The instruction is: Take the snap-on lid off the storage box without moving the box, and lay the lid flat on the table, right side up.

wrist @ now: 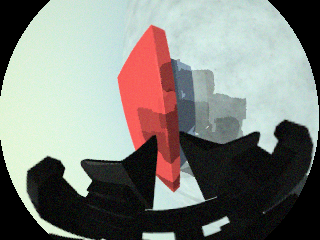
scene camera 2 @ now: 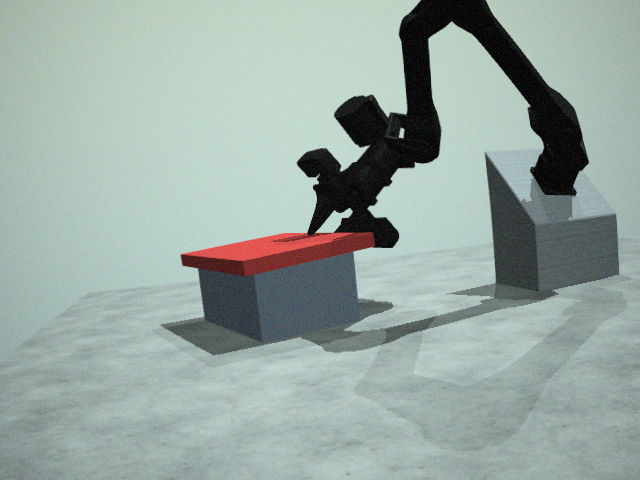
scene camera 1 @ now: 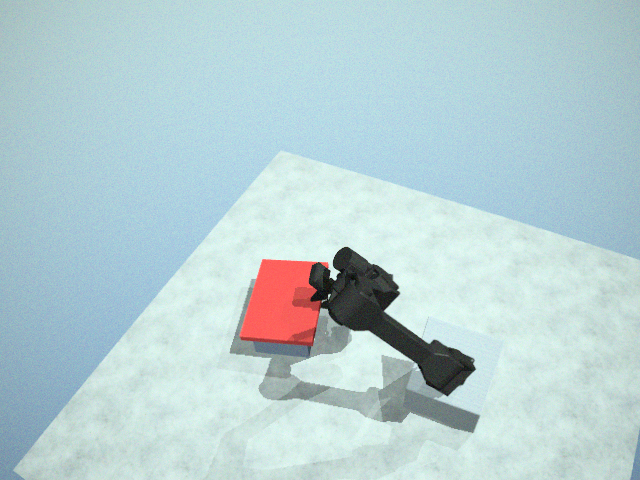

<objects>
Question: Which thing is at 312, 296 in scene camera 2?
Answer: A blue-grey storage box.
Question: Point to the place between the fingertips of the gripper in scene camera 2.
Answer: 316, 242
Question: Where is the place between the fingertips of the gripper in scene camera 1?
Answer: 315, 302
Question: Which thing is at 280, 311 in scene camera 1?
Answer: A flat red lid.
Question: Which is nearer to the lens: the blue-grey storage box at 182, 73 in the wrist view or the flat red lid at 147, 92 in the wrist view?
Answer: The flat red lid.
</objects>
